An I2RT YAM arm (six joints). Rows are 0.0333 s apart.
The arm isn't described. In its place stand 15 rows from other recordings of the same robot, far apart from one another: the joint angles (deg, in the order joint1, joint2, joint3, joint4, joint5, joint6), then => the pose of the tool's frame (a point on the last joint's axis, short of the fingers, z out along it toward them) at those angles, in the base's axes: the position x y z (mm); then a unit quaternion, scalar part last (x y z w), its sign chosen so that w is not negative.
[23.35, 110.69, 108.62, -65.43, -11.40, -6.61] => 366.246 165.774 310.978 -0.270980 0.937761 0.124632 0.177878
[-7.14, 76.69, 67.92, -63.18, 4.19, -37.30] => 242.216 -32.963 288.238 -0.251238 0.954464 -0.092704 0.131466
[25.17, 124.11, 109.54, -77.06, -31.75, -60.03] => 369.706 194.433 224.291 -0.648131 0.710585 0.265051 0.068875
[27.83, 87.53, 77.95, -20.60, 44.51, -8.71] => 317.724 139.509 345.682 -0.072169 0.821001 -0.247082 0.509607
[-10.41, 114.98, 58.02, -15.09, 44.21, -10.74] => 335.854 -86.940 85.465 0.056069 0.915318 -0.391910 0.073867
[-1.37, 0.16, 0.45, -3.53, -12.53, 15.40] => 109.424 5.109 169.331 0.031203 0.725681 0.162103 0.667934
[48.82, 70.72, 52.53, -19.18, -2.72, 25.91] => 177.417 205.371 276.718 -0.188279 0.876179 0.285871 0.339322
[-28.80, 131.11, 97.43, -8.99, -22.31, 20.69] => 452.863 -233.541 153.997 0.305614 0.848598 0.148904 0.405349
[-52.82, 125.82, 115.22, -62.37, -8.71, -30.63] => 281.279 -361.919 237.075 0.178732 0.969854 -0.042213 0.160174
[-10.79, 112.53, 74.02, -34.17, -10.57, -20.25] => 377.133 -65.226 147.700 -0.094995 0.979900 0.047622 0.168829
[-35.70, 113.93, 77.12, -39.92, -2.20, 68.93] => 312.913 -223.168 149.403 0.784582 0.608869 0.051305 0.105247
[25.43, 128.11, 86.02, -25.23, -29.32, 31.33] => 394.819 207.031 104.610 -0.000881 0.949862 0.308738 0.049420
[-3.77, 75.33, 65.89, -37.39, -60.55, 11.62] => 268.727 13.360 321.164 -0.076269 0.820655 0.489444 0.284873
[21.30, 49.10, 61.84, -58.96, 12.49, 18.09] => 140.810 46.636 347.076 0.014705 0.923169 0.029869 0.382950
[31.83, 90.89, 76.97, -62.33, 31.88, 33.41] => 265.747 142.833 275.526 0.046033 0.954092 -0.167601 0.243925
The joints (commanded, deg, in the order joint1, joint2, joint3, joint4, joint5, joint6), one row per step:
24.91 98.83 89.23 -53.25 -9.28 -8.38
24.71 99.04 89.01 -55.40 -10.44 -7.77
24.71 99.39 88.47 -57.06 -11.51 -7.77
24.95 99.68 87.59 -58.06 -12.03 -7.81
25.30 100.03 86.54 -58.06 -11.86 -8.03
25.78 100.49 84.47 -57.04 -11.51 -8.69
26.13 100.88 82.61 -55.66 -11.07 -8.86
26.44 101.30 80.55 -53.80 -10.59 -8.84
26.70 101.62 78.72 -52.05 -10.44 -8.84
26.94 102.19 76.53 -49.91 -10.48 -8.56
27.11 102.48 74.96 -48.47 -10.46 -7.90
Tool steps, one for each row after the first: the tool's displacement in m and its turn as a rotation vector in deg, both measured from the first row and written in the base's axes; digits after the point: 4 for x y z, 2 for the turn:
-0.0028 -0.0019 -0.0041 0.06 2.98 -0.23
-0.0055 -0.0024 -0.0100 -0.13 5.71 0.18
-0.0085 -0.0018 -0.0168 -0.63 7.87 0.62
-0.0101 -0.0003 -0.0242 -1.44 9.00 1.07
-0.0121 0.0018 -0.0366 -2.58 10.01 1.99
-0.0133 0.0033 -0.0473 -3.39 10.57 2.32
-0.0143 0.0046 -0.0589 -4.08 10.93 2.42
-0.0156 0.0056 -0.0688 -4.40 11.22 2.63
-0.0170 0.0066 -0.0816 -4.59 11.88 2.61
-0.0186 0.0069 -0.0901 -4.65 12.44 2.16

